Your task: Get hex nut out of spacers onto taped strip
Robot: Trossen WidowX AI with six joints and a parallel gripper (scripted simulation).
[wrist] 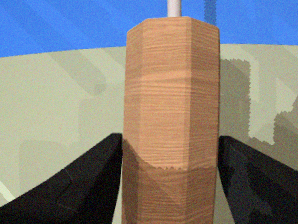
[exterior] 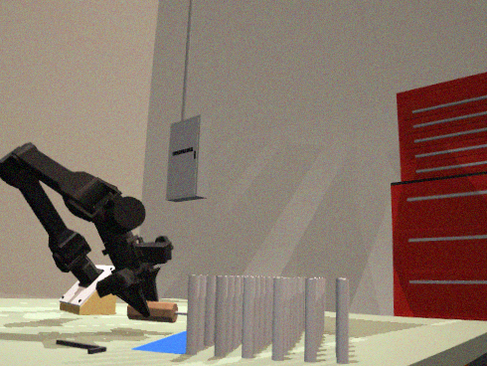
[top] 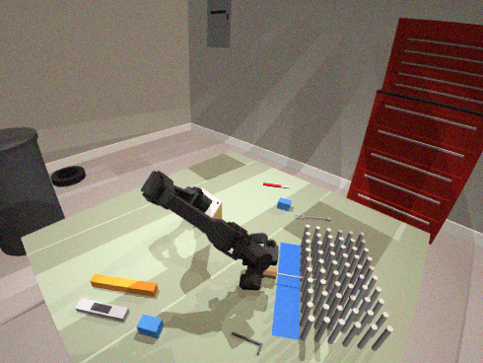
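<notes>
My gripper tip is 70 mm short of the blue taped strip, 50 mm to the right of it and 40 mm above it. The rest, counted from my gripper tip: wrench (430 mm to the left, 80 mm behind, 30 mm below); hex nut (200 mm ahead, 150 mm to the left, 30 mm below); hook tool (80 mm ahead, 60 mm to the left).
</notes>
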